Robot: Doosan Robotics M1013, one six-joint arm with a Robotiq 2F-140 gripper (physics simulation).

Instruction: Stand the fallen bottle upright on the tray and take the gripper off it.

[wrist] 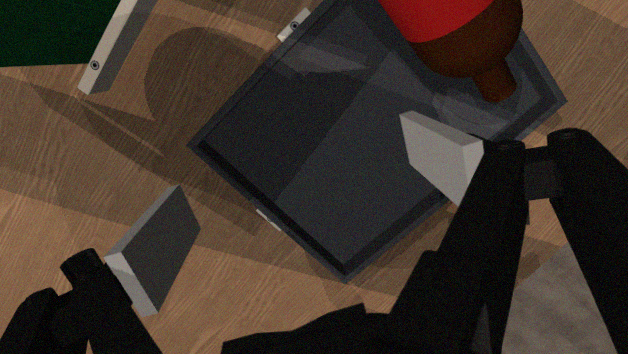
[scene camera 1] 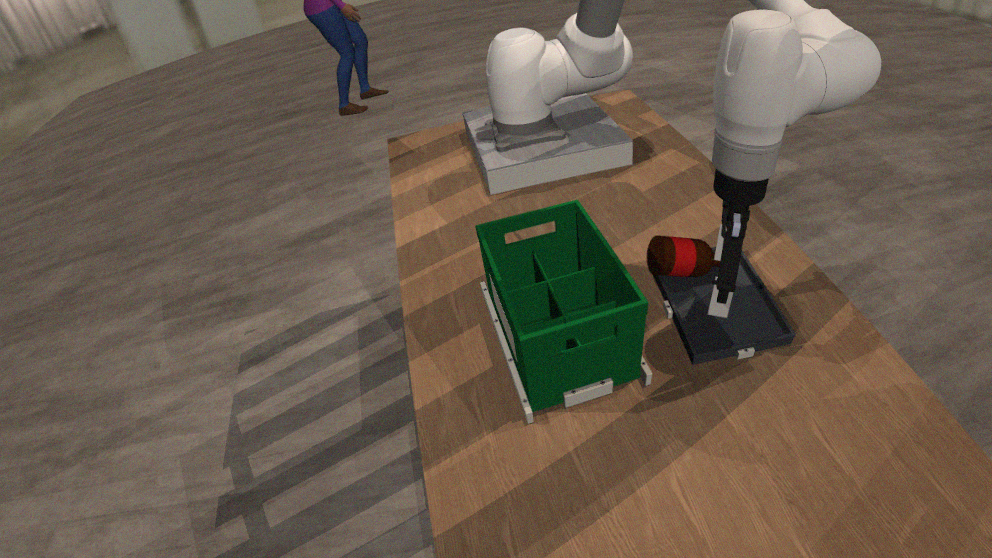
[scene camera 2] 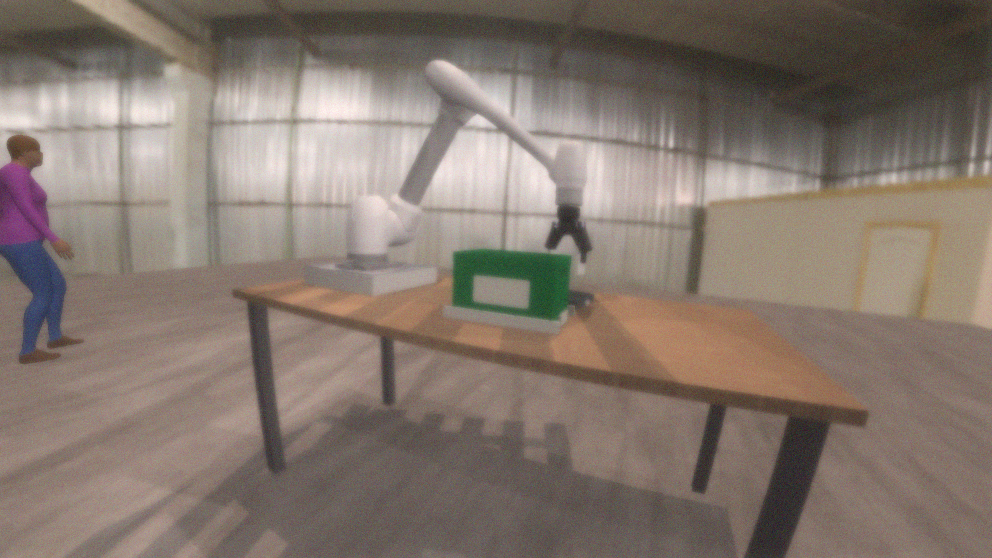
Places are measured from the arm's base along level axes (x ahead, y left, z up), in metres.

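Where they show: gripper, fingertip midpoint: (wrist: 295, 173); arm's base, link origin: (scene camera 1: 524, 131) (scene camera 2: 367, 267).
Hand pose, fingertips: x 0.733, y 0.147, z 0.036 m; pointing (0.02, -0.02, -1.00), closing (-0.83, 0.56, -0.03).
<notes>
Each offset is from my fingertips to the top centre of the thing. "spot": to the spot under its first point.
The brown bottle with a red band @(0.006 m down, 0.142 m back, 0.029 m left) (scene camera 1: 683, 256) (wrist: 475, 50) lies on its side at the far end of the dark tray @(spot: 0.102 m down, 0.030 m ahead, 0.070 m left) (scene camera 1: 752, 329) (wrist: 350, 200). In scene camera 1 its base sticks out over the tray's left rim, and its neck points right, partly behind the gripper. In the wrist view its base is cut off at the top. The bottle does not show in scene camera 2, where the green crate covers most of the tray @(spot: 0.082 m down, 0.063 m ahead, 0.016 m right) (scene camera 2: 581, 299). My gripper (scene camera 1: 721, 277) (scene camera 2: 567, 251) (wrist: 295, 173) is open and empty above the tray, beside the bottle, with one finger near its neck.
The green divided crate @(0.068 m up, 0.081 m back, 0.258 m right) (scene camera 1: 582, 364) (scene camera 2: 511, 265) (wrist: 45, 35) stands left of the tray in scene camera 1, with white stop strips around it. The arm's grey base block (scene camera 1: 561, 170) stands at the table's far end. A person (scene camera 1: 346, 52) (scene camera 2: 24, 208) stands beyond the table.
</notes>
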